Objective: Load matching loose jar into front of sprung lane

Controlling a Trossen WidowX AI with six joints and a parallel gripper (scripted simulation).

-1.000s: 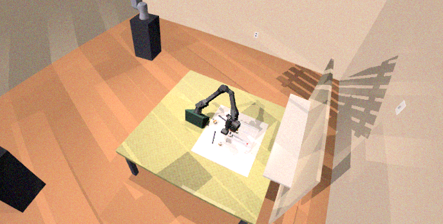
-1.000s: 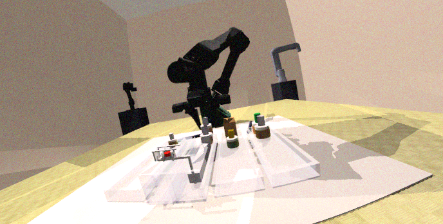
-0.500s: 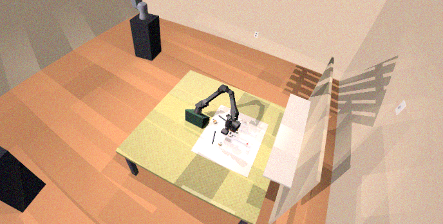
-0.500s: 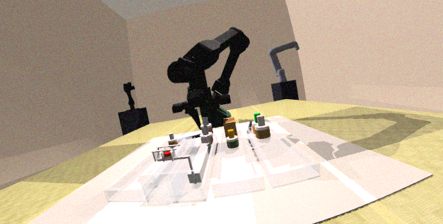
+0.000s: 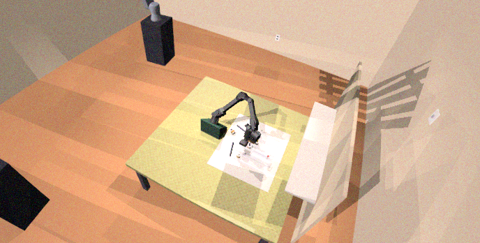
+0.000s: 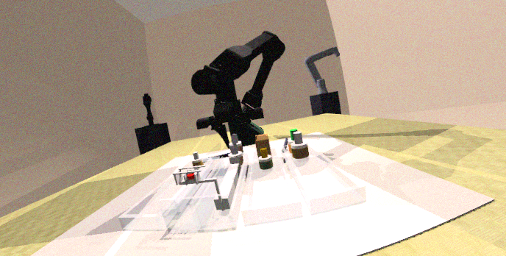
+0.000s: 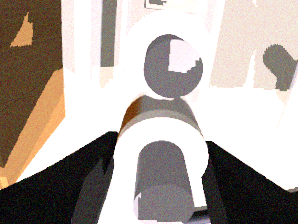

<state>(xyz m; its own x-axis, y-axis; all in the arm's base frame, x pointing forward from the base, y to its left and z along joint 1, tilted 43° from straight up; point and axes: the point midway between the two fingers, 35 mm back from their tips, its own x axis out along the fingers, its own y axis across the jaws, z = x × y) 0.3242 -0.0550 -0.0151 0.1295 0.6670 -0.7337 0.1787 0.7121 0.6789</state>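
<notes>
Now: the brown box 3 cm ahead of my gripper tip, 7 cm to the left of it and 1 cm below it. Also, from my gripper tip: red block 21 cm ahead, 7 cm to the right, 2 cm above.
</notes>
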